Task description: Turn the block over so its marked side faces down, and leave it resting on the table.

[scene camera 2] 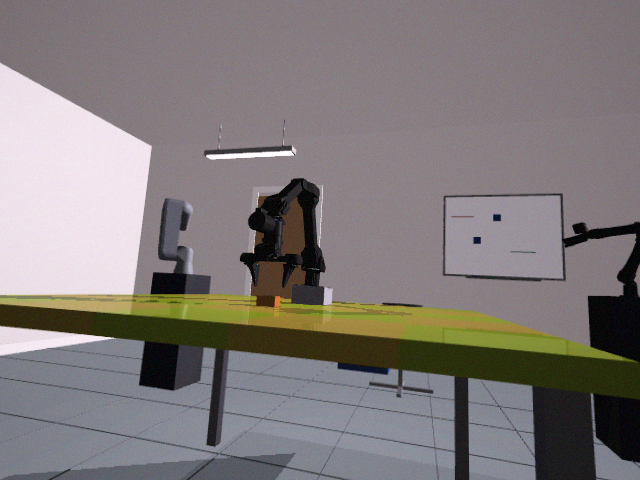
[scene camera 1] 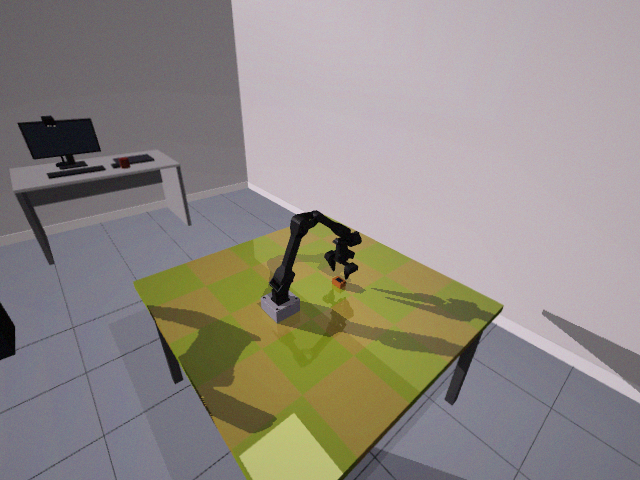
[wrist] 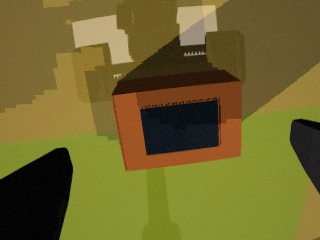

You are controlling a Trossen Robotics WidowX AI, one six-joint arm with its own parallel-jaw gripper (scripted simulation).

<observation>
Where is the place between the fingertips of the gripper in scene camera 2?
269,287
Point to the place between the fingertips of the gripper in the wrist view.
At 184,145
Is the gripper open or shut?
Open.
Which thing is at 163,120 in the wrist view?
A block.
</observation>
